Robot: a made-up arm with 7 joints. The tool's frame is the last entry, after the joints.
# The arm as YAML. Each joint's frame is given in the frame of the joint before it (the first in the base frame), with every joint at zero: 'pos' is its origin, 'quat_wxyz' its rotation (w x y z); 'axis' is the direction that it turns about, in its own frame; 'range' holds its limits. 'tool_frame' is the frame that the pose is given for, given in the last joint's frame.
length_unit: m
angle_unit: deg
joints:
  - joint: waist
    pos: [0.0, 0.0, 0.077]
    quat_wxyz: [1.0, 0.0, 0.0, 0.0]
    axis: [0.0, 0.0, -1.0]
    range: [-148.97, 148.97]
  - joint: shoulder
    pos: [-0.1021, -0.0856, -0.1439]
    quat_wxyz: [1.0, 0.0, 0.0, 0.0]
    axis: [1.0, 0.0, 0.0]
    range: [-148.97, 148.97]
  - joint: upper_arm
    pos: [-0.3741, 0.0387, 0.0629]
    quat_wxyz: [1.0, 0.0, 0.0, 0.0]
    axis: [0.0, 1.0, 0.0]
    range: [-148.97, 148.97]
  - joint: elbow
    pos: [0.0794, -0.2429, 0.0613]
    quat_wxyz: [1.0, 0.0, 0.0, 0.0]
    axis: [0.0, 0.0, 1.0]
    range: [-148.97, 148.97]
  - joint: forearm
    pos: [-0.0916, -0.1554, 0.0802]
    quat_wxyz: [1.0, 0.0, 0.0, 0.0]
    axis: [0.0, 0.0, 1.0]
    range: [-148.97, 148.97]
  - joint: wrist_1
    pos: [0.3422, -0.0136, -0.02]
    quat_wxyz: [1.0, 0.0, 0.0, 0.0]
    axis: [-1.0, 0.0, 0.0]
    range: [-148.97, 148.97]
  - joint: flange
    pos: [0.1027, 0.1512, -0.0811]
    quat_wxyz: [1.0, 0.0, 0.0, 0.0]
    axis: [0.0, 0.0, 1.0]
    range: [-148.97, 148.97]
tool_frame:
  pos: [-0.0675, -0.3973, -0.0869]
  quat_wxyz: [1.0, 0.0, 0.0, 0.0]
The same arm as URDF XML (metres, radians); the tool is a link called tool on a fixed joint. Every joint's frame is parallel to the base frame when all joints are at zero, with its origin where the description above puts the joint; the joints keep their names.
<robot name="arm">
<joint name="tool_fixed" type="fixed"><parent link="link7"/><child link="tool"/><origin xyz="-0.0675 -0.3973 -0.0869"/></joint>
<joint name="flange" type="revolute"><parent link="link6"/><child link="link7"/><origin xyz="0.1027 0.1512 -0.0811"/><axis xyz="0 0 1"/><limit lower="-2.6" upper="2.6"/></joint>
<joint name="wrist_1" type="revolute"><parent link="link5"/><child link="link6"/><origin xyz="0.3422 -0.0136 -0.02"/><axis xyz="-1 0 0"/><limit lower="-2.6" upper="2.6"/></joint>
<joint name="forearm" type="revolute"><parent link="link4"/><child link="link5"/><origin xyz="-0.0916 -0.1554 0.0802"/><axis xyz="0 0 1"/><limit lower="-2.6" upper="2.6"/></joint>
<joint name="elbow" type="revolute"><parent link="link3"/><child link="link4"/><origin xyz="0.0794 -0.2429 0.0613"/><axis xyz="0 0 1"/><limit lower="-2.6" upper="2.6"/></joint>
<joint name="upper_arm" type="revolute"><parent link="link2"/><child link="link3"/><origin xyz="-0.3741 0.0387 0.0629"/><axis xyz="0 1 0"/><limit lower="-2.6" upper="2.6"/></joint>
<joint name="shoulder" type="revolute"><parent link="link1"/><child link="link2"/><origin xyz="-0.1021 -0.0856 -0.1439"/><axis xyz="1 0 0"/><limit lower="-2.6" upper="2.6"/></joint>
<joint name="waist" type="revolute"><parent link="base_link"/><child link="link1"/><origin xyz="0 0 0.077"/><axis xyz="0 0 -1"/><limit lower="-2.6" upper="2.6"/></joint>
<link name="base_link"/>
<link name="link1"/>
<link name="link2"/>
<link name="link3"/>
<link name="link4"/>
<link name="link5"/>
<link name="link6"/>
<link name="link7"/>
<link name="tool"/>
</robot>

